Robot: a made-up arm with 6 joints. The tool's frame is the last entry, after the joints. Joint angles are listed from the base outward.
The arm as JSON. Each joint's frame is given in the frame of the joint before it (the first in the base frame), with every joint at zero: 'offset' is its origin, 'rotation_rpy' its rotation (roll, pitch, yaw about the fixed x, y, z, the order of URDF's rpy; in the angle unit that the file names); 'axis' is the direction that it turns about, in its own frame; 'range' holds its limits. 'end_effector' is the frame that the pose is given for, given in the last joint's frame.
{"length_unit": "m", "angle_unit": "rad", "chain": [
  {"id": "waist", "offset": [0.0, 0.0, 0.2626], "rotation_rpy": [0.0, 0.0, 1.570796], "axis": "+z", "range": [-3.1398, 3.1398]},
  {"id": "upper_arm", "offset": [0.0, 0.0, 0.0], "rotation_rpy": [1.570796, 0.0, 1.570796], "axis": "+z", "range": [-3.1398, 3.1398]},
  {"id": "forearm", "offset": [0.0, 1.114, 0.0], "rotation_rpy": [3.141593, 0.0, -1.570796], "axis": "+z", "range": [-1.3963, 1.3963]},
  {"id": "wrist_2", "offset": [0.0, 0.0, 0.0], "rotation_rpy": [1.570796, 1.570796, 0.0], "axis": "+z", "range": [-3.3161, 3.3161]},
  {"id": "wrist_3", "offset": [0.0, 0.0, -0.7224], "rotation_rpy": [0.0, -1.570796, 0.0], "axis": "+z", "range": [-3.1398, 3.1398]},
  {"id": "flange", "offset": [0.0, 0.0, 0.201], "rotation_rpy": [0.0, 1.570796, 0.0], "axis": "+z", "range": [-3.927, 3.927]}
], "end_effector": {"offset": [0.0, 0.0, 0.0], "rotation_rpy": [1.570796, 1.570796, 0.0]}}
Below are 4 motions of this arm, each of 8 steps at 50 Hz.
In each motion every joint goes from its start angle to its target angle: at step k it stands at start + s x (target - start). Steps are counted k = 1, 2, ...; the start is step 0. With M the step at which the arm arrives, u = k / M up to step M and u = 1 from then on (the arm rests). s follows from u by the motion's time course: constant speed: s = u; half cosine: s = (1 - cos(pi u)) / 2; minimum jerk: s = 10 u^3 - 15 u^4 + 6 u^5.
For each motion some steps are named. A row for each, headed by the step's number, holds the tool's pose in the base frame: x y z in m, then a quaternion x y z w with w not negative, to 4 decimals.
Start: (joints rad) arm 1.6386 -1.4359 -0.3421 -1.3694 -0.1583 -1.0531
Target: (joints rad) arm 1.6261 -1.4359 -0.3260 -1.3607 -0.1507 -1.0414
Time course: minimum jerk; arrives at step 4
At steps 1, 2, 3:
1: 0.0801 -0.5942 0.9646 -0.6250 -0.4970 -0.5879 0.1296
2: 0.0780 -0.5982 0.9679 -0.6276 -0.4905 -0.5909 0.1280
3: 0.0759 -0.6022 0.9712 -0.6302 -0.4841 -0.5938 0.1263

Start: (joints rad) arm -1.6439 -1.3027 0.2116 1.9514 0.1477 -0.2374
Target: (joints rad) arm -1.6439 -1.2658 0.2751 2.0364 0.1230 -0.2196
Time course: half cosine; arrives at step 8
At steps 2, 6, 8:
2: 0.1659 1.2111 1.2947 0.7485 -0.1161 0.6514 0.0441
6: 0.1769 1.2109 1.3195 0.7398 -0.1344 0.6547 0.0779
8: 0.1791 1.2107 1.3246 0.7378 -0.1381 0.6553 0.0849

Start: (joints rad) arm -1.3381 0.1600 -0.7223 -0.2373 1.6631 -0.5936
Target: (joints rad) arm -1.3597 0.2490 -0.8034 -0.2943 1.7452 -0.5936
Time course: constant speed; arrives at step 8
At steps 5, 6, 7, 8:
5: -0.0606 -0.6183 0.7176 -0.0012 -0.4798 -0.5674 0.6692
6: -0.0624 -0.6155 0.7068 -0.0001 -0.4762 -0.5736 0.6665
7: -0.0643 -0.6124 0.6962 0.0009 -0.4725 -0.5797 0.6638
8: -0.0662 -0.6092 0.6859 0.0018 -0.4688 -0.5858 0.6611

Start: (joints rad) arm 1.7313 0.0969 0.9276 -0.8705 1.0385 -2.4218
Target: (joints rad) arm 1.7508 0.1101 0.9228 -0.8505 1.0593 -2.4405
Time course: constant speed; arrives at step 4
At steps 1, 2, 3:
1: 0.0111 0.7252 1.7985 -0.6483 -0.3039 -0.2779 0.6404
2: 0.0074 0.7304 1.7959 -0.6473 -0.3045 -0.2777 0.6413
3: 0.0037 0.7356 1.7932 -0.6462 -0.3050 -0.2775 0.6422

